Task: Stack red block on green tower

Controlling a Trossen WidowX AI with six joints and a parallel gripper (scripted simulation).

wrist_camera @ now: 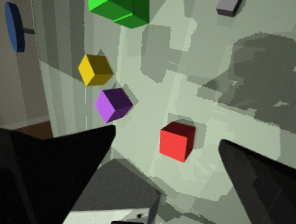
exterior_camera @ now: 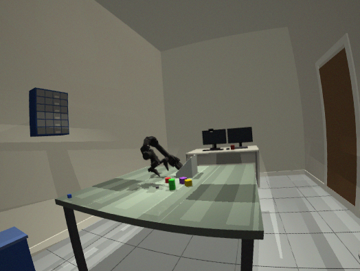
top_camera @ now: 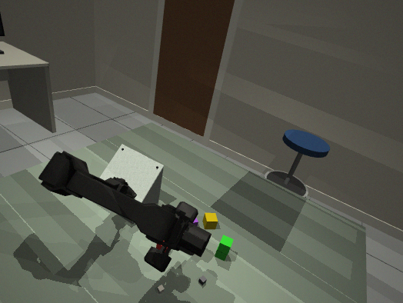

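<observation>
The red block lies 40 mm behind my gripper tip and 70 mm below it. Round my gripper tip: purple block: 50 mm behind, 140 mm to the left, 60 mm below; small grey cube: 120 mm ahead, 10 mm to the left, 80 mm below; small white cube: 50 mm ahead, 100 mm to the right, 80 mm below.
</observation>
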